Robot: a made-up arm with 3 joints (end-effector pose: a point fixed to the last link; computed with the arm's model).
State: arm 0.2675 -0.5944 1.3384
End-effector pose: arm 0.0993 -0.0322 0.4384 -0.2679 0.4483 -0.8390
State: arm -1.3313 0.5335 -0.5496
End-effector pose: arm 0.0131 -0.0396 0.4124 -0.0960 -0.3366 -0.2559
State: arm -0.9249 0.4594 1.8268
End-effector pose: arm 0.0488 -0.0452 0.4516 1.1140 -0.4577 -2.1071
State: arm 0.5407 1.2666 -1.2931
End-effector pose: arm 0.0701 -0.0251 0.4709 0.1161 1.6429 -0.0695
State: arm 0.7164 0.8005 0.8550
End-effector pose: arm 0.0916 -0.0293 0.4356 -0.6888 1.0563 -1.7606
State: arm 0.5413 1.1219 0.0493
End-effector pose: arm 0.0800 -0.0180 0.4524 -0.3035 1.3529 -1.3406
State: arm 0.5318 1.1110 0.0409
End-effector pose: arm 0.0795 -0.0183 0.4527 -0.2968 1.3492 -1.3202
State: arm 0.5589 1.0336 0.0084
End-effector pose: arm 0.0799 -0.0201 0.4530 -0.3214 1.3892 -1.2034
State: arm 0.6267 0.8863 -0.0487
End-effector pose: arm 0.0818 -0.0240 0.4531 -0.3703 1.4755 -0.9821
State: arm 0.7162 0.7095 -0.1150
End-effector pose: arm 0.0852 -0.0291 0.4522 -0.4148 1.5814 -0.7110
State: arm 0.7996 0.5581 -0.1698
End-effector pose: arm 0.0889 -0.0337 0.4505 -0.4376 1.6723 -0.4739
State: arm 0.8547 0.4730 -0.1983
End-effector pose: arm 0.0914 -0.0363 0.4488 -0.4450 1.7278 -0.3392
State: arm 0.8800 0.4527 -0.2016
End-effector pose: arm 0.0925 -0.0369 0.4480 -0.4497 1.7513 -0.3083
